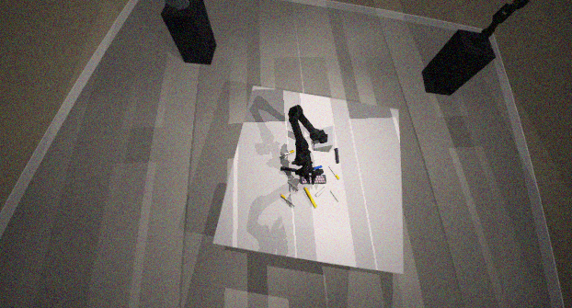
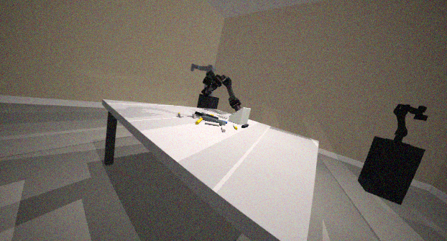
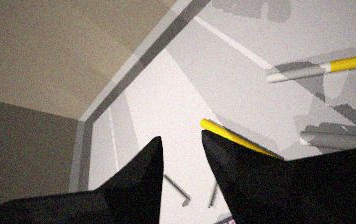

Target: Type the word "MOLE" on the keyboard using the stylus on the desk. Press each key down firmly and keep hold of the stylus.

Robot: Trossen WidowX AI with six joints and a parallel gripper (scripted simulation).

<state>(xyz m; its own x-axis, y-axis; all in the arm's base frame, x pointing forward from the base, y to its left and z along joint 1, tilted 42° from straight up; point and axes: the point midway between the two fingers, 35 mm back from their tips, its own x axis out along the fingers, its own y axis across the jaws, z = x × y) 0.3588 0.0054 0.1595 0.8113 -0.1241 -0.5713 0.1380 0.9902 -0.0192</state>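
The blue stylus is 20 cm below my gripper tip, 17 cm behind it and 3 cm to the left of it. From my gripper tip the other things lie so: yellow pencil 20 cm below, 5 cm ahead, 3 cm to the left.
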